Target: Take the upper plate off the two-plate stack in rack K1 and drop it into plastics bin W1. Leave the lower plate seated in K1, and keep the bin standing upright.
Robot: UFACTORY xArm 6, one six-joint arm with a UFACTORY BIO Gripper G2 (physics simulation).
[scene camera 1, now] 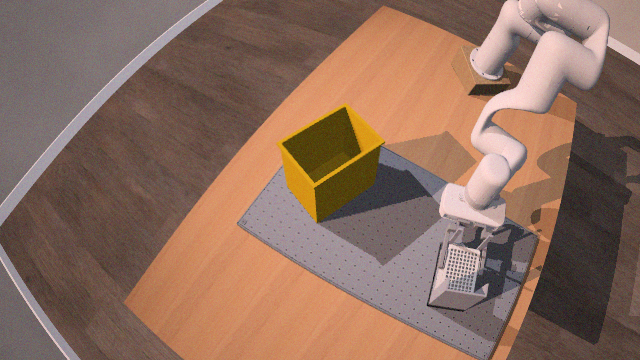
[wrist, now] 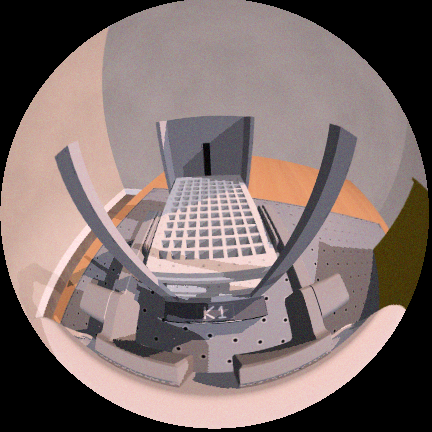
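Pixels of known places: hand, tool point: (scene camera 1: pixel 461 263) (wrist: pixel 209 232); arm's base, link origin: (scene camera 1: pixel 486 64).
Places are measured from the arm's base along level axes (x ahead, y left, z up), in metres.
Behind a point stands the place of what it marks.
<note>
My gripper (scene camera 1: pixel 462 257) @(x 0.658, y 0.141, z -0.016 m) (wrist: pixel 211 227) @(x 0.658, y 0.141, z -0.016 m) is shut on the upper plate, with a finger along each long side. The upper plate (scene camera 1: pixel 462 270) @(x 0.675, y 0.150, z -0.011 m) (wrist: pixel 212 220) @(x 0.665, y 0.141, z -0.010 m) is white with a grid of square wells. It is level and raised a little, still between the upright walls of rack K1 (scene camera 1: pixel 457 300) @(x 0.748, y 0.168, z 0.006 m) (wrist: pixel 225 137) @(x 0.751, y 0.144, z 0.039 m). A pale strip, seemingly the lower plate (wrist: pixel 187 289) @(x 0.619, y 0.153, z -0.050 m), shows under its near edge in the wrist view; the rest of that plate is hidden. Plastics bin W1 (scene camera 1: pixel 345 192) @(x 0.635, y -0.175, z -0.024 m) (wrist: pixel 405 250) is yellow, open-topped and upright, left of the rack in the scene view.
The rack and the bin stand on a grey perforated board (scene camera 1: pixel 280 225) @(x 0.758, y -0.272, z -0.084 m) (wrist: pixel 345 227) @(x 0.766, y -0.122, z -0.084 m) on the wooden table (scene camera 1: pixel 200 280) @(x 0.985, y -0.359, z -0.097 m) (wrist: pixel 285 177) @(x 0.982, y -0.017, z -0.097 m). The rack's tall corner posts (wrist: pixel 327 200) rise on both sides of the plate. The bin's high rim stands between the board's left part and the arm's base.
</note>
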